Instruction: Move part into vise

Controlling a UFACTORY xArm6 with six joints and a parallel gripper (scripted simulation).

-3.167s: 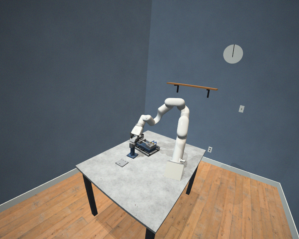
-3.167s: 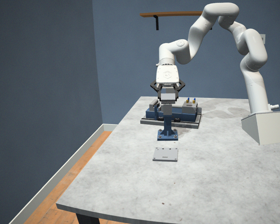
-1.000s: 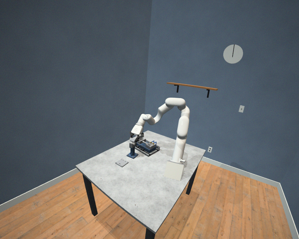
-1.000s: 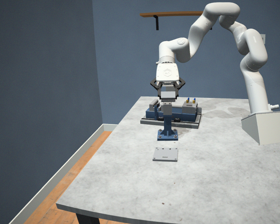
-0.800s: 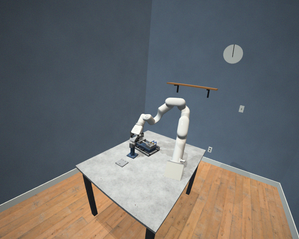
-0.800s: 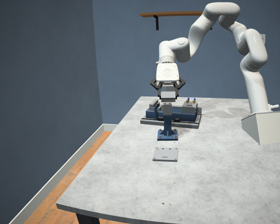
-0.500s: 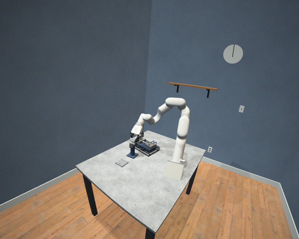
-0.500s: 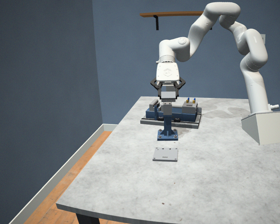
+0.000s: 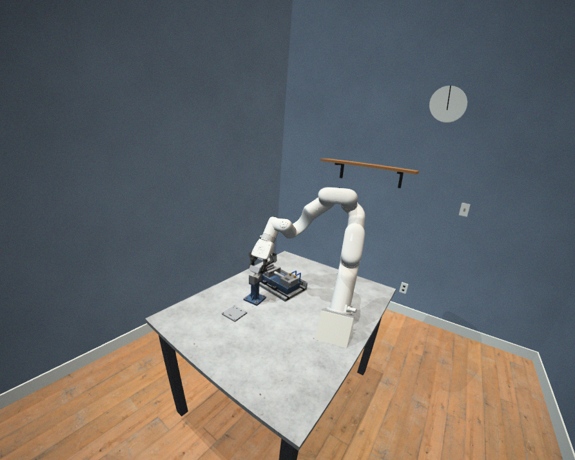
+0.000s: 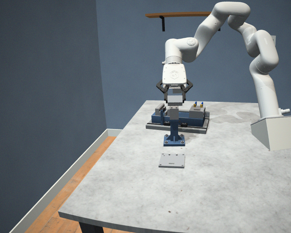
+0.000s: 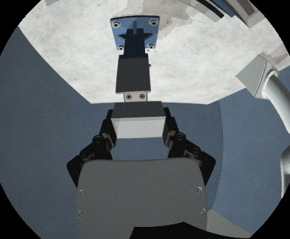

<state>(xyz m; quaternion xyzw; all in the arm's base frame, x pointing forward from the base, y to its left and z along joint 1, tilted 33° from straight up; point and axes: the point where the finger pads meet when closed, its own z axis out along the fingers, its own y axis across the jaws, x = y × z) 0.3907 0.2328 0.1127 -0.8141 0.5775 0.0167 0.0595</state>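
The part is 10 mm to the left of my hand and 10 mm below it. The rest, counted from my hand: cylinder rod 10 mm ahead, 190 mm to the right, 120 mm below; then work stop post 100 mm ahead, 120 mm to the right, 130 mm below; then work stop 100 mm ahead, 150 mm to the right, 100 mm below.
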